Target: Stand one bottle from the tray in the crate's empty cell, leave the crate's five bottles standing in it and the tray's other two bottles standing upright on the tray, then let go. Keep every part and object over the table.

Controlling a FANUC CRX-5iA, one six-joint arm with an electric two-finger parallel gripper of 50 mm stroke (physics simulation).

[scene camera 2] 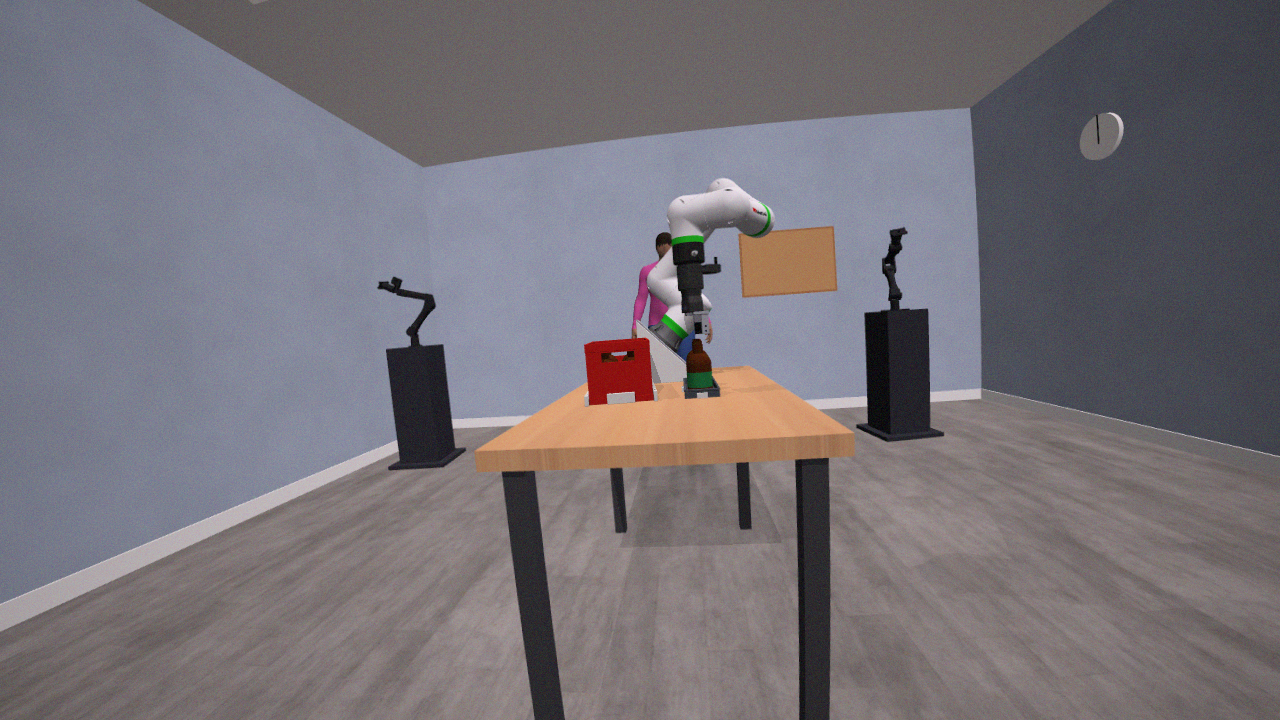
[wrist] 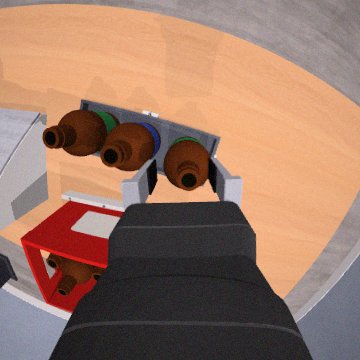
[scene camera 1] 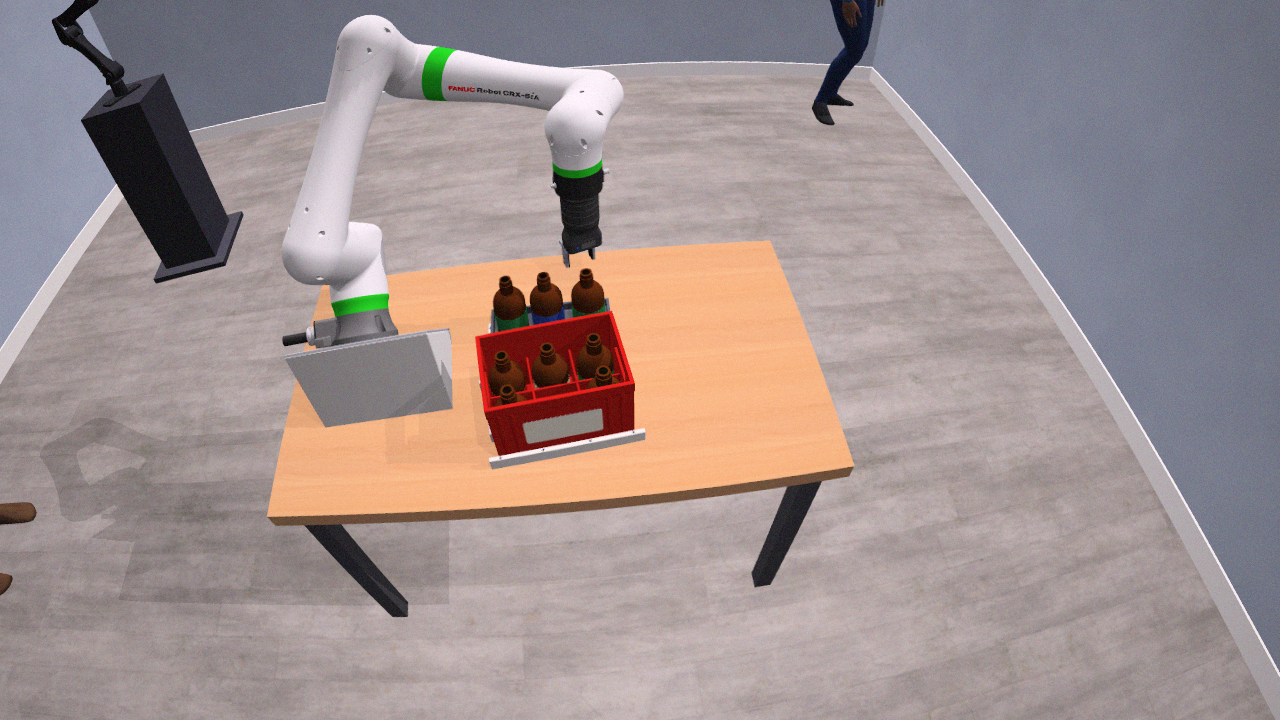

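Where they show: gripper, fingertip midpoint: (scene camera 2: 701, 333) (wrist: 181, 168) (scene camera 1: 579, 260); arm's base, link origin: (scene camera 2: 662, 341) (scene camera 1: 365, 341).
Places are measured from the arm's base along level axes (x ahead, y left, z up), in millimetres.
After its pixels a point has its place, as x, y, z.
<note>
My gripper (scene camera 1: 579, 259) {480, 90, 31} (scene camera 2: 700, 333) {480, 90, 31} (wrist: 181, 168) {480, 90, 31} is open and empty, pointing down just above the mouth of the right-end green-label bottle (scene camera 1: 588, 293) {490, 50, -30} (scene camera 2: 699, 361) {526, 71, -46} (wrist: 186, 159) {486, 88, -25}. In the wrist view that bottle's neck shows between the fingers, nearer the right one. The blue-label bottle (scene camera 1: 546, 296) {400, 62, -29} (wrist: 134, 145) {416, 94, -27} and another green-label bottle (scene camera 1: 509, 303) {319, 66, -35} (wrist: 85, 132) {342, 101, -32} also stand upright on the grey tray (scene camera 2: 689, 392) {535, 36, -131} (wrist: 167, 131) {447, 111, -144}. The red crate (scene camera 1: 510, 433) {283, -256, -54} (scene camera 2: 617, 380) {519, -167, -83} (wrist: 62, 225) {291, -70, -33} holds five brown bottles; its front-middle cell in scene camera 1 shows no bottle neck, and its floor is hidden.
The crate stands close beside the tray, its walls rising beside the bottles. A white strip (scene camera 1: 568, 448) {386, -266, -123} lies along the crate's front foot. A grey slanted panel (scene camera 1: 371, 380) {12, -96, -17} stands by the robot base, left of the crate. All stand on the wooden table (scene camera 1: 716, 358) {742, -93, -149} (scene camera 2: 662, 429) {872, -64, -149}.
</note>
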